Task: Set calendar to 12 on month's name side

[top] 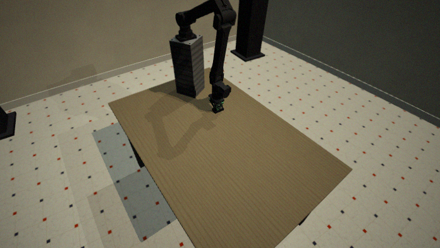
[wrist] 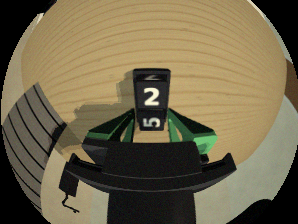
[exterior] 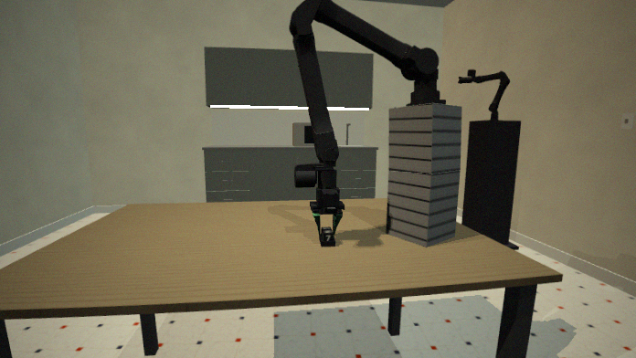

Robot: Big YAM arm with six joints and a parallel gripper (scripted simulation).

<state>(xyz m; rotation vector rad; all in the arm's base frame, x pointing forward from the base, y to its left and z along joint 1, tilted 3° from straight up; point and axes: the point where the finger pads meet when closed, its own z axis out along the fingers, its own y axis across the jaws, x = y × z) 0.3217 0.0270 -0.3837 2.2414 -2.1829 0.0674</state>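
My gripper is now 20 mm to the right of the black calendar tray and 20 mm above it.
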